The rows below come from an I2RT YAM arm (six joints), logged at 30 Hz.
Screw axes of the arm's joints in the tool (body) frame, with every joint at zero. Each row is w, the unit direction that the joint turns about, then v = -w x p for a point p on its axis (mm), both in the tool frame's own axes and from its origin. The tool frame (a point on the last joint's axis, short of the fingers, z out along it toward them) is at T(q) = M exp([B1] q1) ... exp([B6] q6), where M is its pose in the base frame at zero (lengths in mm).
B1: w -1 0 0 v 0 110.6 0
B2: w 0 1 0 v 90.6 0 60
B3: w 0 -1 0 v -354.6 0 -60
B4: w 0 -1 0 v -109.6 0 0
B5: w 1 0 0 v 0 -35.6 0
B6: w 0 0 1 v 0 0 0
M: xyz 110.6 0 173.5 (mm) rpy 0 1.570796 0 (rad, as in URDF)
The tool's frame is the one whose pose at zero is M.
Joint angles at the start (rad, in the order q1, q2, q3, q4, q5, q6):
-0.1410 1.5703 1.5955 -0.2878 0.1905 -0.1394
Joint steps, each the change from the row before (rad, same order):
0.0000 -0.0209 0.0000 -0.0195 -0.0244 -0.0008
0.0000 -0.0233 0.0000 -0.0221 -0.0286 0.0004
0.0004 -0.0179 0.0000 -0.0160 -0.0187 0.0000
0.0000 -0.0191 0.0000 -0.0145 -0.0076 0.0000
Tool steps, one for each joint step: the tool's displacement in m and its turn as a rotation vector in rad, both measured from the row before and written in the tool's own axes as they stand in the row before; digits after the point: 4 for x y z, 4 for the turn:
-0.0031 -0.0011 -0.0079 -0.0240 -0.0048 -0.0006
-0.0032 -0.0009 -0.0089 -0.0282 -0.0052 0.0006
-0.0025 -0.0005 -0.0069 -0.0186 -0.0045 0.0001
-0.0027 -0.0010 -0.0074 -0.0069 -0.0056 0.0005

